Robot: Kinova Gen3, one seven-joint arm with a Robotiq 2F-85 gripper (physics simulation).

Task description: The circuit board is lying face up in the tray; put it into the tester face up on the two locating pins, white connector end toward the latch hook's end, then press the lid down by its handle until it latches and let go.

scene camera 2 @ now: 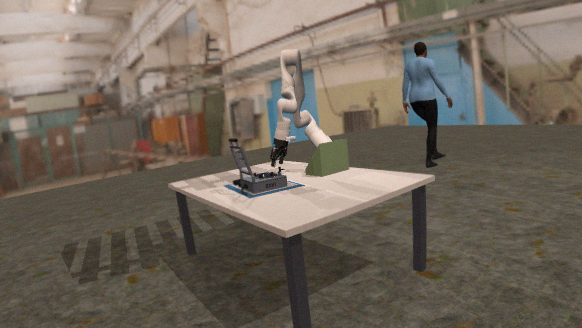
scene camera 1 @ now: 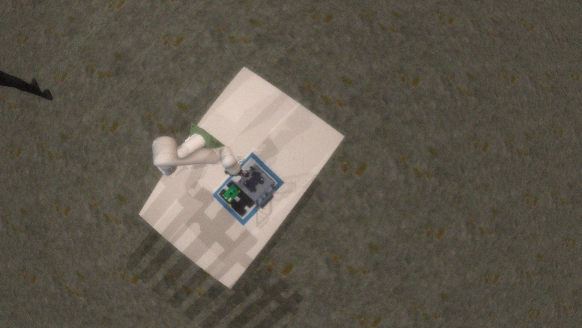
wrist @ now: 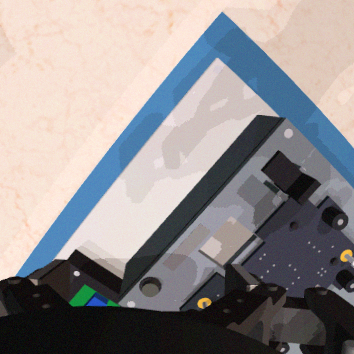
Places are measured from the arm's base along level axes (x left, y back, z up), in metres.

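Pixels of known places: gripper, fingertip midpoint: (scene camera 2: 276,165) (scene camera 1: 239,176) (wrist: 147,279); arm's base, origin of the base link: (scene camera 2: 328,151) (scene camera 1: 200,140).
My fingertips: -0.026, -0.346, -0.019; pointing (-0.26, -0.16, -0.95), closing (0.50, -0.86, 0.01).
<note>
Ahead of a thing's pixels: the offset from my fingertips to its top centre, as dx, dy, dz. "*": to the spot under its first point. Level surfaces: height alone.
The green circuit board @(-0.138, -0.011, -0.071) (scene camera 1: 231,193) (wrist: 81,296) lies face up in the black tray (scene camera 1: 243,204) (wrist: 95,266); in the wrist view my gripper hides most of it. The grey tester (scene camera 2: 268,184) (wrist: 192,212) stands beside the tray. Its lid @(+0.008, -0.214, +0.128) (scene camera 2: 241,159) (scene camera 1: 266,197) is raised, with the handle @(+0.005, -0.237, +0.177) (scene camera 2: 233,141) at the top. The black latch hook @(+0.088, -0.033, +0.008) (wrist: 278,168) (scene camera 2: 281,170) stands at the end opposite the hinge. Two gold-based locating pins show, one locating pin @(* +0.068, -0.124, -0.028) (wrist: 346,255) at the right edge. My gripper (scene camera 1: 243,174) (scene camera 2: 277,164) is open and empty, low over the tester's latch-hook side.
A blue-bordered mat @(dz -0.097) (scene camera 1: 253,155) (scene camera 2: 296,187) (wrist: 188,57) lies under the tester and tray on the pale table @(dz -0.099) (scene camera 1: 305,125) (scene camera 2: 360,192). The green arm mount (scene camera 1: 213,142) (scene camera 2: 332,158) stands at the table edge. A person (scene camera 2: 424,85) is on the floor beyond the table.
</note>
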